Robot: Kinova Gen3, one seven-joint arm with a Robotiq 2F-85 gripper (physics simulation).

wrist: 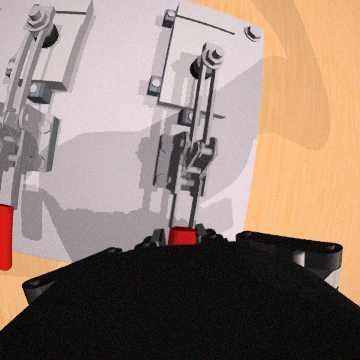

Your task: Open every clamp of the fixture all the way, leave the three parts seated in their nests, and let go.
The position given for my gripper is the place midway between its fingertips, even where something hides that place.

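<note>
What I can see here is a pale fixture plate [99, 193], and my own gripper [179, 239] as well.
</note>
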